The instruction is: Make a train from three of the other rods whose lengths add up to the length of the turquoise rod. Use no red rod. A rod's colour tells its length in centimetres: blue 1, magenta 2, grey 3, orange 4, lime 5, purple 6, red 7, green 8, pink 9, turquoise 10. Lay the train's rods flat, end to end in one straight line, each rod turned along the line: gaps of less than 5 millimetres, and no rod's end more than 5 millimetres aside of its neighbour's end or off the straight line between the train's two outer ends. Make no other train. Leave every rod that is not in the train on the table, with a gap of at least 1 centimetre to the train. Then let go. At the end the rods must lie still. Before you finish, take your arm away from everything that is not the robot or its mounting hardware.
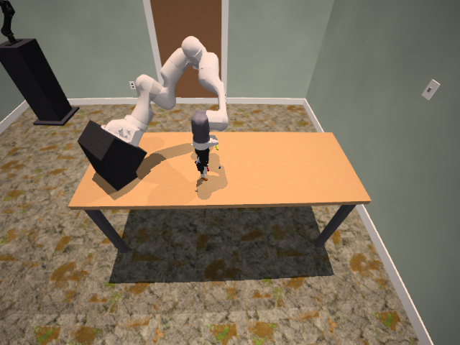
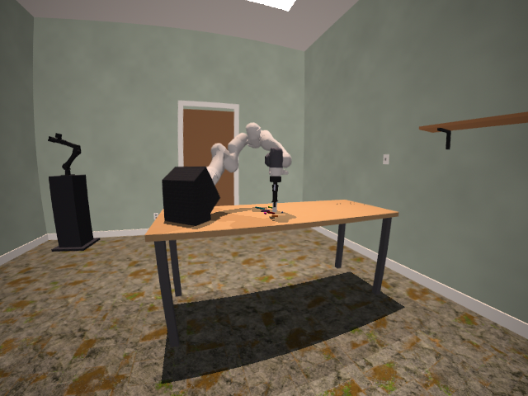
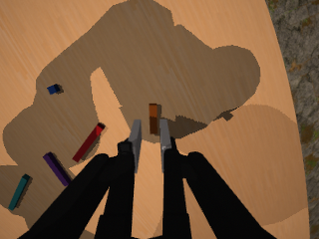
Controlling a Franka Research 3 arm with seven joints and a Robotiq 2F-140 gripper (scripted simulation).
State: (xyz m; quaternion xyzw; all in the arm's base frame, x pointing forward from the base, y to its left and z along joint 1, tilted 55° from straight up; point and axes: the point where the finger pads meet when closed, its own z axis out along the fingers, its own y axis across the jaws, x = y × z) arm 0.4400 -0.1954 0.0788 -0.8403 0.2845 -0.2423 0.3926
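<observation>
The orange rod lies 6 cm below my hand. The rest, counted from my hand: blue rod (9 cm ahead, 10 cm to the left, 6 cm below); then magenta rod (4 cm behind, 9 cm to the left, 6 cm below); then red rod (10 cm to the left, 6 cm below).
</observation>
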